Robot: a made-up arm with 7 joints.
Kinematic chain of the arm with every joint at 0, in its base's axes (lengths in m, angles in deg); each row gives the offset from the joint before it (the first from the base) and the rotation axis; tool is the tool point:
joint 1: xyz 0 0 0 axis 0 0.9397 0.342
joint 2: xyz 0 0 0 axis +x
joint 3: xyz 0 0 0 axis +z
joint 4: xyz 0.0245 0 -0.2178 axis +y
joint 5: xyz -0.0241 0 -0.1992 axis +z
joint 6: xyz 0 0 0 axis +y
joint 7: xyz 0 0 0 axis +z
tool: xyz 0 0 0
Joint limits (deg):
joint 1: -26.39..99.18
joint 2: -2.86..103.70
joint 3: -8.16..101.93
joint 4: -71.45..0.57
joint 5: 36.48..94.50
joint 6: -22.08..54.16
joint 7: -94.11..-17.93
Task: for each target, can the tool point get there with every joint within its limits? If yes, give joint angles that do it. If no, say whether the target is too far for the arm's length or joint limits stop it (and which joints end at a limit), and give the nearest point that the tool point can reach.
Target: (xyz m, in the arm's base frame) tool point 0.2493 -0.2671 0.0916
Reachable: no: joint limits stop it (at a limit: joint 1, joint 2, joint 3, joint 4) | nearest point 0.3019 -0.0849 -0.1908 | short by 0.340 m
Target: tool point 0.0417 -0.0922 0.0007
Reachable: no: joint limits stop it (at a limit: joint 1, joint 2, joint 3, joint 4) | nearest point 0.3019 -0.0849 -0.1908 | short by 0.323 m
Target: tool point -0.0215 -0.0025 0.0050
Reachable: no: joint limits stop it (at a limit: joint 2, joint 3, joint 4) | nearest point -0.3494 0.0324 0.1078 | short by 0.345 m
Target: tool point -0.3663 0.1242 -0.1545
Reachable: yes | joints 71.76 18.92 48.39 -27.68 61.89 -2.47 -61.39
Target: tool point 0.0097 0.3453 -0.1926
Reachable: yes | joints 32.22 64.59 3.46 -52.55 83.78 5.07 -39.69
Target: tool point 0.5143 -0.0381 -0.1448
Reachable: no: too far | nearest point 0.3153 -0.0107 -0.1876 | short by 0.205 m
